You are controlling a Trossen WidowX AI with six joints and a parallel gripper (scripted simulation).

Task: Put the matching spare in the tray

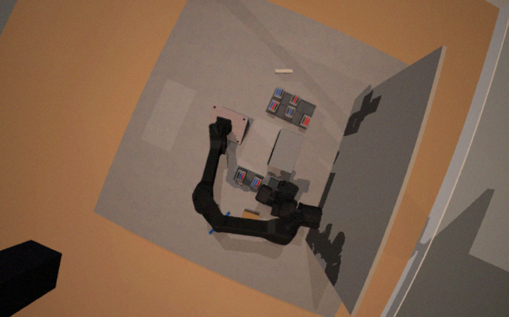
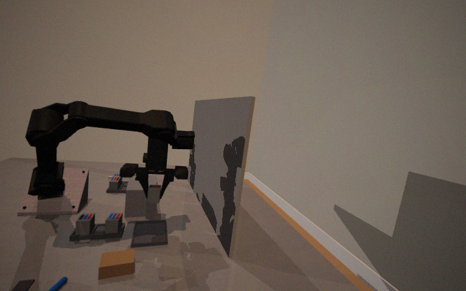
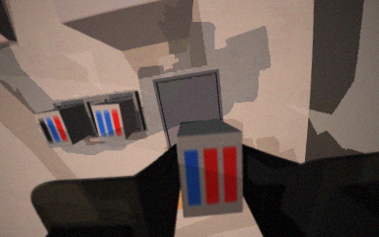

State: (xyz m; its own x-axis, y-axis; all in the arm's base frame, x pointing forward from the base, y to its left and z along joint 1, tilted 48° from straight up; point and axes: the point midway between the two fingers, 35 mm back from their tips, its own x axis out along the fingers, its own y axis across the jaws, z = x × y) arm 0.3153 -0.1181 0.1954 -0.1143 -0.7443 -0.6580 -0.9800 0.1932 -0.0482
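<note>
My gripper tip is 11 cm above the shallow grey tray. The rest, counted from my gripper tip: blue pen (21 cm behind, 21 cm to the right, 11 cm below); then tall black panel (22 cm ahead, 18 cm to the left, 11 cm above).
</note>
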